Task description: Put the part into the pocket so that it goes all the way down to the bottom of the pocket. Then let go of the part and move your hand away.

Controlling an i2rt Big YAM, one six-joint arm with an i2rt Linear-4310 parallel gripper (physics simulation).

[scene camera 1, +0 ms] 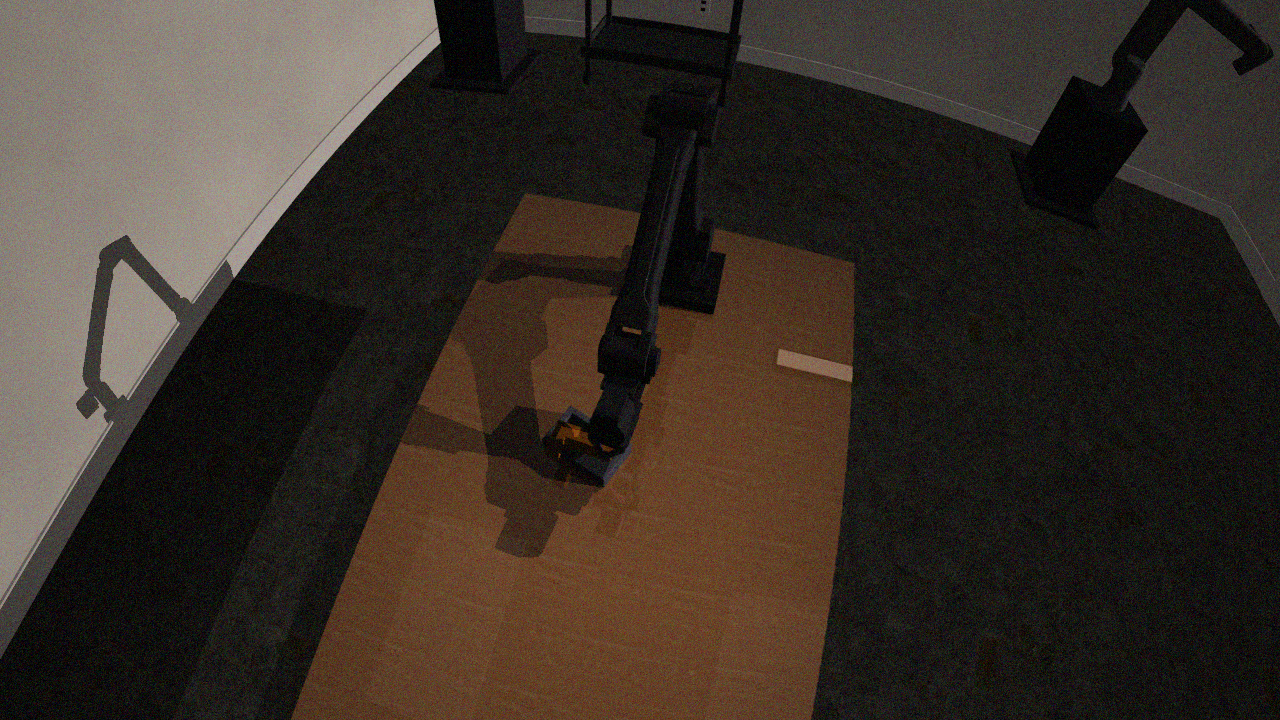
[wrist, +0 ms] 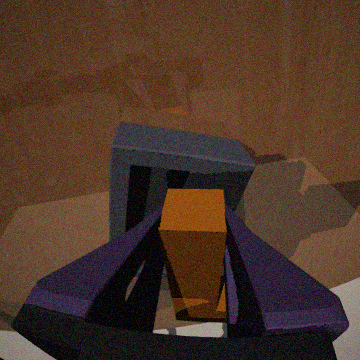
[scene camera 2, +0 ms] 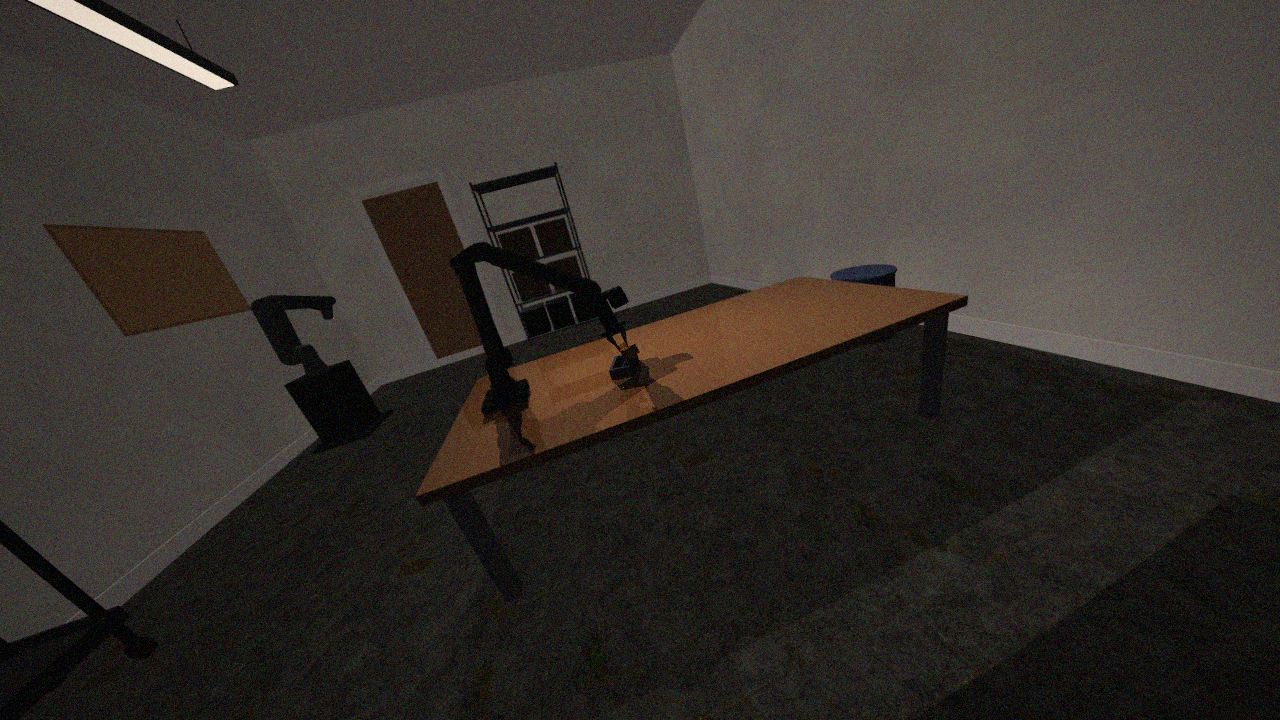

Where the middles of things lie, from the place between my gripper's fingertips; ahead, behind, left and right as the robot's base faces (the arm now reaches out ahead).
The orange part [wrist: 192,231] lies 40 mm to the right of my hand, 10 mm ahead of it and 10 mm above it. Round my hand: pocket block [scene camera 1: 600,471]: 40 mm to the right, 40 mm below, 20 mm behind.
